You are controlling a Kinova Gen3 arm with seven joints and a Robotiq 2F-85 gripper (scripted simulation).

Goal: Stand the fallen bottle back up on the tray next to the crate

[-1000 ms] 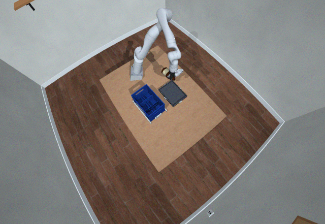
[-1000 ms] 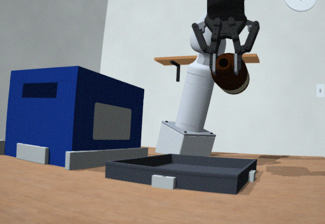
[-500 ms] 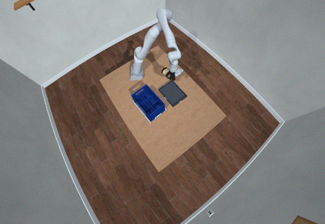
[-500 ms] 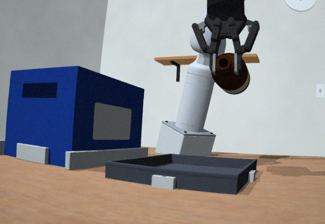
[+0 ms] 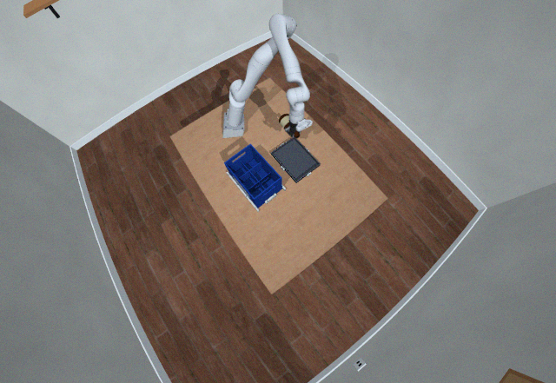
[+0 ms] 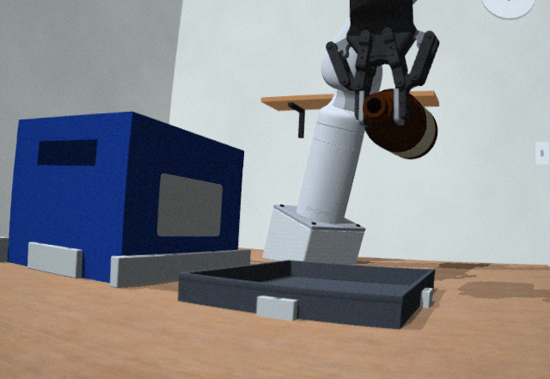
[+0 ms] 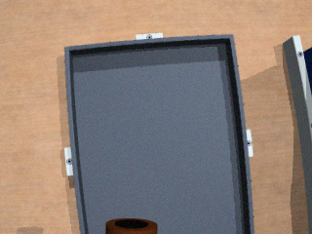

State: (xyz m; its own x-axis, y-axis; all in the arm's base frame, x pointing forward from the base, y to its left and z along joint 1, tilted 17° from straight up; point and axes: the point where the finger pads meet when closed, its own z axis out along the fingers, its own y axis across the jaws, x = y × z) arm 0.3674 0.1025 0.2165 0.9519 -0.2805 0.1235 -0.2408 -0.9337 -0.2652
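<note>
Right now my hand is 50 mm past the brown bottle and 10 mm to the right of it. From my hand the other things lie so: blue crate 320 mm to the right, 120 mm below, 20 mm behind; then tray 190 mm below, 50 mm ahead, 40 mm to the right.
</note>
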